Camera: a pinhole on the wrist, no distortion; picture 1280 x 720 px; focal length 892.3 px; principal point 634.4 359.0 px. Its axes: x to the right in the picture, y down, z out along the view. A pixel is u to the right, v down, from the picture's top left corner.
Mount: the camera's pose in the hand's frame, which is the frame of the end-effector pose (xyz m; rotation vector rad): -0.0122 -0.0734 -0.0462 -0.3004 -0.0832 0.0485
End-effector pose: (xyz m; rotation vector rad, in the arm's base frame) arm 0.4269 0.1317 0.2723 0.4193 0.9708 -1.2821
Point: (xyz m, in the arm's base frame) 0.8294 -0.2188 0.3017
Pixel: 1050.2 659.0
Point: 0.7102 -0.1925 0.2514
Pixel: 1196.9 612.6
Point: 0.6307 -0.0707 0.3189
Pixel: 976.1 610.8
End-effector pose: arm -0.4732 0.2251 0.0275 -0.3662 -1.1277 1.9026
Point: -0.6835 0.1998 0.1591
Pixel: 1178.8 345.0
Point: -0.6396 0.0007 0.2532
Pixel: 632.0 142.6
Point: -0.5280 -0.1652 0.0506
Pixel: 82.2 539.0
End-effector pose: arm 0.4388 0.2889 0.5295 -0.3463 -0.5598 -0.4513
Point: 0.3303 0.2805 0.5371
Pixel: 143.2 218.5
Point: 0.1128 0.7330 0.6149
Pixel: 176.8 590.2
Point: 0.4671 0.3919 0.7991
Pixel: 1183.9 433.0
